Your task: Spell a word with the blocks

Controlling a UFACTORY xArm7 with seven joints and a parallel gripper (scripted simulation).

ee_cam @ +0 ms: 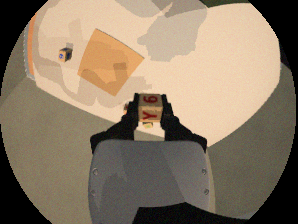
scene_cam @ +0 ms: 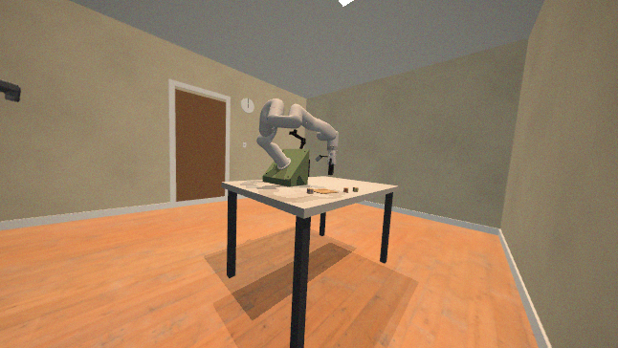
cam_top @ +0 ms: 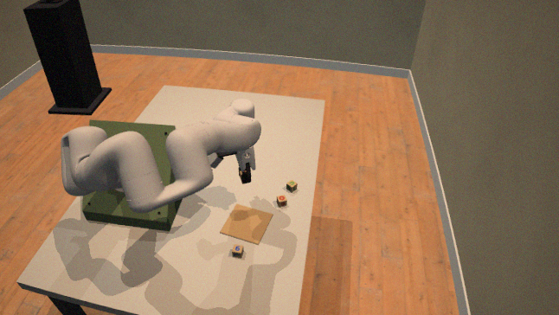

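Right now my hand is 20 mm short of the tan mat, 110 mm to the left of it and 120 mm above it. The rest, counted from my hand: red block: 130 mm ahead, 10 mm to the right, 110 mm below.
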